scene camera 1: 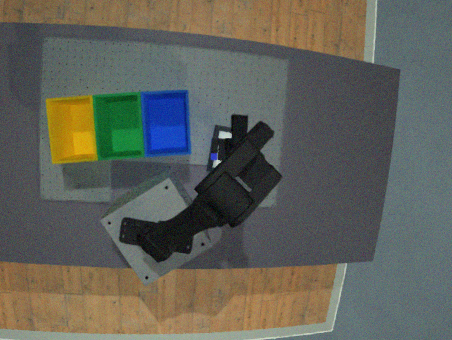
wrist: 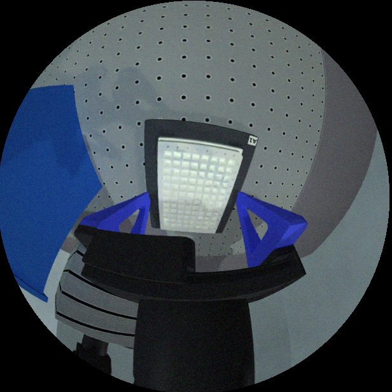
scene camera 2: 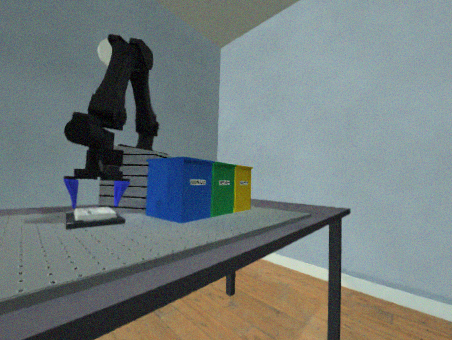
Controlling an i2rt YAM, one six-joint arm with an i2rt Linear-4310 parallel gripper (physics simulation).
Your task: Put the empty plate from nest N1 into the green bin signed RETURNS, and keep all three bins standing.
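Frame: origin at the arm's base, x ahead, y left, z up, level; metres.
Seen in the pictures: gripper, fingertip midpoint: (scene camera 2: 96, 207); arm's base at its link origin: (scene camera 1: 156, 235) (scene camera 2: 143, 151).
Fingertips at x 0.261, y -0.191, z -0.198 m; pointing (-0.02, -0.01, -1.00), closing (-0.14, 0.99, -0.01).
Pixels of each thing's top centre, then the offset from my fingertips to it. Level surfaces: height alone.
- white plate at its top centre: (scene camera 2: 94, 210) (scene camera 1: 228, 151) 0.011 m back, 0.002 m right, 0.010 m down
- dark nest at its top centre: (scene camera 2: 94, 214) (scene camera 1: 228, 151) 0.011 m back, 0.002 m right, 0.021 m down
- green bin at its top centre: (scene camera 1: 118, 126) (scene camera 2: 207, 164) 0.009 m ahead, 0.346 m left, 0.144 m up
- blue bin at its top centre: (scene camera 1: 166, 123) (scene camera 2: 180, 160) 0.041 m ahead, 0.218 m left, 0.144 m up
- yellow bin at its top centre: (scene camera 1: 71, 129) (scene camera 2: 227, 166) 0.023 m back, 0.473 m left, 0.144 m up
- perforated board at its surface level: 0.036 m down
- table at its surface level: 0.049 m down
The white plate (scene camera 1: 224, 135) (scene camera 2: 95, 214) (wrist: 196, 185) with a grid of square wells lies flat in a dark nest (scene camera 2: 95, 223) (wrist: 151, 170), whose corner tag reads A1. My gripper (scene camera 2: 95, 206) (wrist: 192, 196) is open, with its blue fingers just above and on either side of the plate, not touching it as far as I can see. In the first scene view the arm covers most of the plate. The green bin (scene camera 1: 119, 126) (scene camera 2: 223, 190) stands upright between the blue bin (scene camera 1: 166, 123) (scene camera 2: 180, 192) (wrist: 45, 170) and the yellow bin (scene camera 1: 73, 130) (scene camera 2: 243, 190).
The three bins stand in a row on the perforated board (scene camera 1: 240, 70) (scene camera 2: 150, 245) (wrist: 200, 45). The blue bin is the one nearest the gripper. The grey arm base block (scene camera 1: 145, 270) stands below the bins in the first scene view. The table (scene camera 1: 330, 165) extends beyond the board.
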